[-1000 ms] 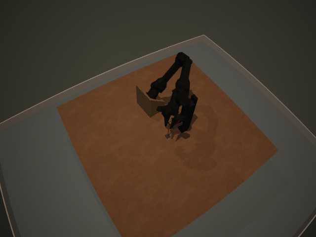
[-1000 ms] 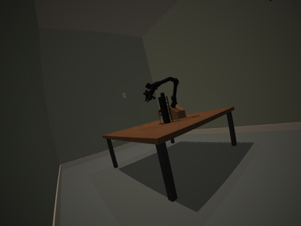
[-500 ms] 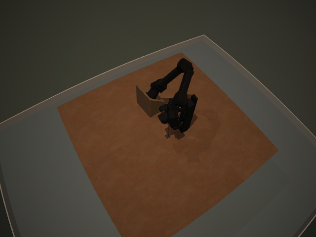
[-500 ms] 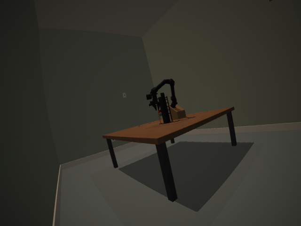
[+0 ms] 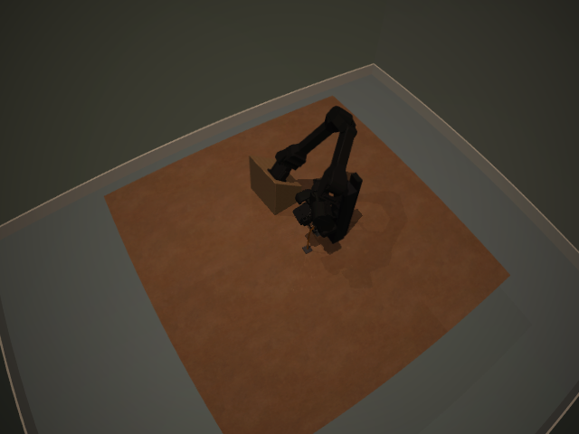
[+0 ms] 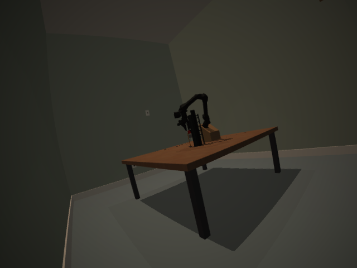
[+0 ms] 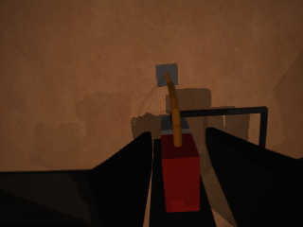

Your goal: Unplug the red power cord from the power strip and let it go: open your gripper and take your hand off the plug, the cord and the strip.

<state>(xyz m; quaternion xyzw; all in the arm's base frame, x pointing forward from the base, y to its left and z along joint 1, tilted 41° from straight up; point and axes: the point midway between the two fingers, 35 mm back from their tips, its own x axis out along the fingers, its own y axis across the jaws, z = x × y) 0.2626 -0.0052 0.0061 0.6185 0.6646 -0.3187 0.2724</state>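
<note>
My gripper tip is 60 mm to the right of the red plug and 10 mm above it.
</note>
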